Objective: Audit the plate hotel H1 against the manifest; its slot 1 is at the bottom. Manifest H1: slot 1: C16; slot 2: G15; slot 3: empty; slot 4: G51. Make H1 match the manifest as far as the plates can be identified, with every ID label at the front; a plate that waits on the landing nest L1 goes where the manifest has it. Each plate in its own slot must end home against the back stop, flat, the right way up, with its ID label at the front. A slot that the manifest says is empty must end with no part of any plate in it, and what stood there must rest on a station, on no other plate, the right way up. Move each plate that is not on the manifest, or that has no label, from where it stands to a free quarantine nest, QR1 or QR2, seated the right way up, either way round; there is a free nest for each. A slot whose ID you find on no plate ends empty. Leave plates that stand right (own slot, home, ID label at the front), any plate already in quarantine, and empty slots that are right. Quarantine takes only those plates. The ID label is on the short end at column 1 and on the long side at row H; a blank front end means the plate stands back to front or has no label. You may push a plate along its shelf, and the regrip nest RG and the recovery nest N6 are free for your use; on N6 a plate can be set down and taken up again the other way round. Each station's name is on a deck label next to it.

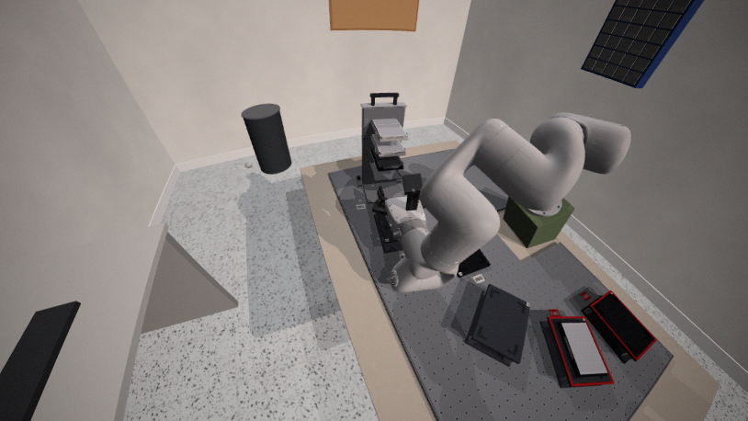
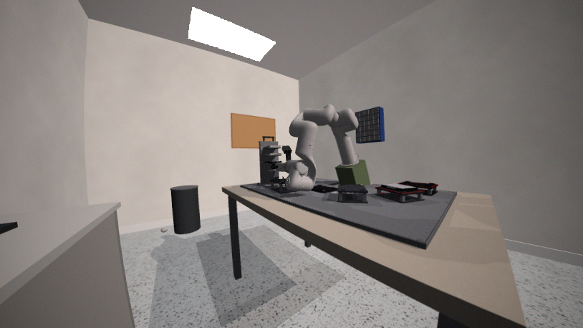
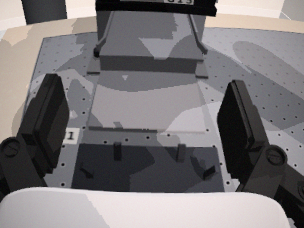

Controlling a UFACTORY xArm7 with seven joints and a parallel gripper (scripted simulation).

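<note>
The dark plate is 10 mm behind my hand, 140 mm to the right of it and 20 mm above it. Round my hand: red-framed nest 540 mm behind, 540 mm to the left, 110 mm below; then RG label 150 mm to the left, 150 mm below; then H1 deck label 90 mm ahead, 90 mm to the right, 150 mm below.
</note>
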